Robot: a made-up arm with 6 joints. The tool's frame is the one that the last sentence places.
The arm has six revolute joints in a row. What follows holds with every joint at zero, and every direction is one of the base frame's. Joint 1 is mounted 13.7 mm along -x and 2.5 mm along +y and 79.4 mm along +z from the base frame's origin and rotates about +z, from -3.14 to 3.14 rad. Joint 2 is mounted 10.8 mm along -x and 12.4 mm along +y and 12.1 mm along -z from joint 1 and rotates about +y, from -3.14 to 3.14 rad. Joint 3 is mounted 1.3 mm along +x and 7.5 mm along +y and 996.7 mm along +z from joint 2 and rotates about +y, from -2 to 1.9 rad. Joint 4 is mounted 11.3 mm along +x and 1.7 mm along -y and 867.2 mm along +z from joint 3 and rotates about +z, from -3.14 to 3.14 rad. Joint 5 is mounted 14.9 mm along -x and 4.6 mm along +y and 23.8 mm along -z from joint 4 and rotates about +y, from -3.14 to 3.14 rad. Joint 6 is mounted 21.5 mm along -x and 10.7 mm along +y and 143.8 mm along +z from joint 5 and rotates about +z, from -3.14 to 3.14 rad. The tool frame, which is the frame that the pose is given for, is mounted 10.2 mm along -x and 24.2 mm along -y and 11.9 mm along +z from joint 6; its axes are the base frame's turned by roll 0.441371, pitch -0.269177 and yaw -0.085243 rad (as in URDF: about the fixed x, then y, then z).
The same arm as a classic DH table. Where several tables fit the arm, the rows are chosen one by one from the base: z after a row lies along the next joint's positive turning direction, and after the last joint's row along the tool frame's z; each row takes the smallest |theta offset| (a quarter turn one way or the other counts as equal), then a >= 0, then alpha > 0; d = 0 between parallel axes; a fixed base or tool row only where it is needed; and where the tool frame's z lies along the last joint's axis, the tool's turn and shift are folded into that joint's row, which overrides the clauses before.
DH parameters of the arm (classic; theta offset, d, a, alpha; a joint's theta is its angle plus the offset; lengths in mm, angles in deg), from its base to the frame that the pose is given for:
base (fixed): -10.34 0 -13.9 0
joint 1: 10.34 67.3 -10.8 -90
joint 2: -89.93 0 996.7 0
joint 3: 89.93 18.2 11.3 90
joint 4: 0 843.4 -14.9 -90
joint 5: 0 15.3 -21.5 90
joint 6: -34.26 109.9 5.2 29.35
tool (fixed): 32.85 52.5 0 0
Joint limits (deg, base to tool): -179.91..179.91 -179.91..179.91 -114.59..108.86 -179.91..179.91 -179.91..179.91 -179.91..179.91

